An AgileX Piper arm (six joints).
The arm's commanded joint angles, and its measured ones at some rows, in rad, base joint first. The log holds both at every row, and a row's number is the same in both.
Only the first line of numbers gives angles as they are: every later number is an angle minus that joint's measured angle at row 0.
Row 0, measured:
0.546 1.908 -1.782 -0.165 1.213 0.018
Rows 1 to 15, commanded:
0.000 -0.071 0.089 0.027 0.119 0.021
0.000 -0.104 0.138 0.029 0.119 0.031
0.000 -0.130 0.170 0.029 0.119 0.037
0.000 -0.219 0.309 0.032 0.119 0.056
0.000 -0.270 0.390 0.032 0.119 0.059
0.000 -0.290 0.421 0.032 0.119 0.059
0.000 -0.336 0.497 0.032 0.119 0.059
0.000 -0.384 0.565 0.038 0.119 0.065
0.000 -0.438 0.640 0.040 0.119 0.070
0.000 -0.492 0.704 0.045 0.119 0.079
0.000 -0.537 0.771 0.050 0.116 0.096
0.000 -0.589 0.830 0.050 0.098 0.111
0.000 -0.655 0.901 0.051 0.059 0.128
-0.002 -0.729 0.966 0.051 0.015 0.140
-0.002 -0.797 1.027 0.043 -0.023 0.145
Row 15, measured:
0.000 -0.711 0.950 0.045 0.000 0.125
